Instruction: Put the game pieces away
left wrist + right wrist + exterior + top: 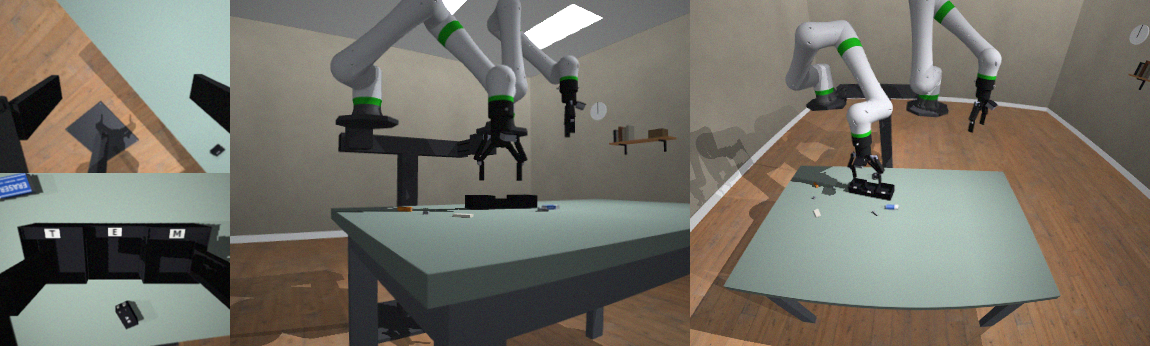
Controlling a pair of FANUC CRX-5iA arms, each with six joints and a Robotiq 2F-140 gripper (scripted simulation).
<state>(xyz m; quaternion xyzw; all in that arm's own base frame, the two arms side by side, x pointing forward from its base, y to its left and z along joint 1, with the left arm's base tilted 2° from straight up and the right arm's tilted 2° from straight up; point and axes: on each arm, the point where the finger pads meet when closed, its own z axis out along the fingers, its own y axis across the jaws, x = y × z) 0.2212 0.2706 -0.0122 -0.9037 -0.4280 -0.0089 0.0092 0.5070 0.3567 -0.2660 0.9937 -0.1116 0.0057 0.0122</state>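
Right now the white domino is 23 cm to the right of my right hand, 20 cm ahead of it and 11 cm below it. Round my right hand: joined black bins (9 cm below, 1 cm to the left, 1 cm behind); black 9v battery (14 cm behind, 10 cm below); grey bolt (14 cm ahead, 10 cm below, 7 cm to the left).
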